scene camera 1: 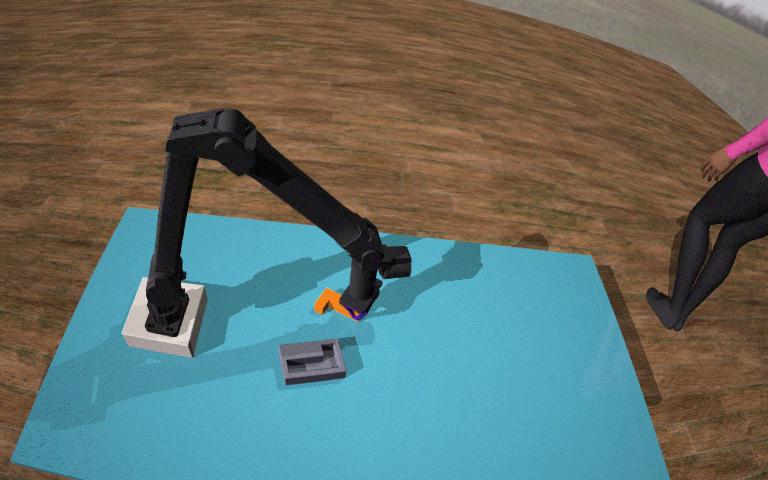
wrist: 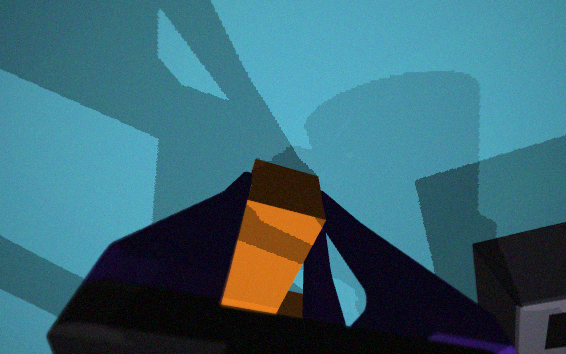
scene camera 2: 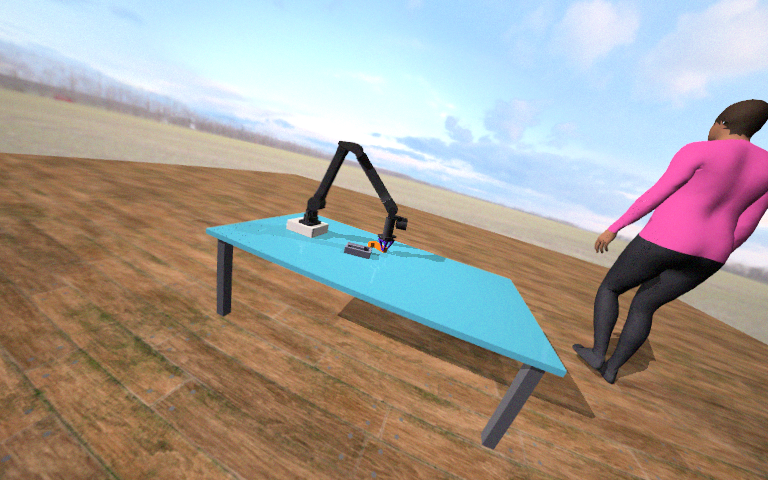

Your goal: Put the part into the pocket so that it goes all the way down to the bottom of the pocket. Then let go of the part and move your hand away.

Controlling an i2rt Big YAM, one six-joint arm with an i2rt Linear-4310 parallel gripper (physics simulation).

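Frame: origin at the arm's base, x back, y left, z down, level; millimetres.
Where they show: gripper, between the fingertips: (scene camera 1: 358, 314) (wrist: 280, 192) (scene camera 2: 384, 250); arm's base, origin of its link: (scene camera 1: 168, 314) (scene camera 2: 310, 223).
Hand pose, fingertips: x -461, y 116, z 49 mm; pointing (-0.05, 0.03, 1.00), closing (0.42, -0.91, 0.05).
Things, the pixels of their top centre, and the offset from my fingertips. "spot": a spot on its surface instead. Level surfaces: height alone.
- orange L-shaped part, centre of its top: (wrist: 280, 305) (scene camera 1: 339, 305) (scene camera 2: 378, 244) dz -24, dx +48, dy +5 mm
- grey block, centre of its top: (scene camera 1: 311, 357) (scene camera 2: 359, 247) dz -28, dx +102, dy -158 mm
- L-shaped pocket, a spot on its surface: (scene camera 1: 330, 359) spot: dz +3, dx +59, dy -138 mm
- blue table, height of its surface: dz +8 mm
The orange L-shaped part (scene camera 1: 328, 296) (scene camera 2: 374, 244) (wrist: 260, 280) is between the purple fingers of my gripper (scene camera 1: 356, 314) (scene camera 2: 384, 249) (wrist: 280, 192), which is shut on its long arm. In scene camera 1 the short arm sticks out to the left of the fingers. The part is low over the table; any gap beneath it is hard to tell. The grey block (scene camera 1: 314, 378) (scene camera 2: 357, 250) (wrist: 532, 325) with the L-shaped pocket (scene camera 1: 330, 359) stands apart from the part, nearer the viewer in scene camera 1. The wrist view shows a corner of the block at the lower right.
The arm's white base block (scene camera 1: 135, 322) (scene camera 2: 305, 229) stands at the left of the blue table (scene camera 1: 481, 396) (scene camera 2: 424, 288). A person (scene camera 1: 730, 203) (scene camera 2: 679, 203) in a pink top stands on the floor beyond the table's right end.
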